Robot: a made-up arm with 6 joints.
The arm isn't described. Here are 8 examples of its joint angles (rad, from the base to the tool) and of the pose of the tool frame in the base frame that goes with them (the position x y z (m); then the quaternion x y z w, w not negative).
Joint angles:
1: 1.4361 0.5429 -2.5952 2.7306 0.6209 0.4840
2: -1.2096 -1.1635 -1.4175 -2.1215 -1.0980 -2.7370
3: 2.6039 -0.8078 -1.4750 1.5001 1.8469 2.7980
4: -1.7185 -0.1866 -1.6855 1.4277 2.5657 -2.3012
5: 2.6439 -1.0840 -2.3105 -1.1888 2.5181 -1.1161
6: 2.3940 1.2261 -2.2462 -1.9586 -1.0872 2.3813
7: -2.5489 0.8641 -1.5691 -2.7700 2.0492 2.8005
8: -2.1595 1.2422 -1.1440 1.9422 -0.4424 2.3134
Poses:
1: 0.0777 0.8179 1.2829 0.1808 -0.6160 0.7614 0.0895
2: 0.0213 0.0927 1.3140 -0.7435 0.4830 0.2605 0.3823
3: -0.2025 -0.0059 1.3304 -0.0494 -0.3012 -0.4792 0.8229
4: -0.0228 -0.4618 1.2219 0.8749 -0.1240 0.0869 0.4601
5: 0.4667 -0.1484 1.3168 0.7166 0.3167 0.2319 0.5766
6: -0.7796 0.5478 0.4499 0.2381 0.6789 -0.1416 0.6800
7: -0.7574 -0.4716 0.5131 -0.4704 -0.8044 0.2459 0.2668
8: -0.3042 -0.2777 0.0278 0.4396 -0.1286 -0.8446 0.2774
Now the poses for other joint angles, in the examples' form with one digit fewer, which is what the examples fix.
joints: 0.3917 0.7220 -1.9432 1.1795 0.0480 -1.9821
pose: 0.894 0.311 0.735 0.831 -0.278 -0.011 0.482
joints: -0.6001 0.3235 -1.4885 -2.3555 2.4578 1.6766
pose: 0.560 -0.484 0.928 -0.308 -0.900 0.307 0.039
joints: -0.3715 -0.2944 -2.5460 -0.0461 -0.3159 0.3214
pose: -0.108 -0.012 1.645 -0.708 0.421 -0.491 0.284
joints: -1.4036 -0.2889 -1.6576 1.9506 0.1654 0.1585
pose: -0.008 -0.568 1.285 -0.508 0.305 -0.076 0.802
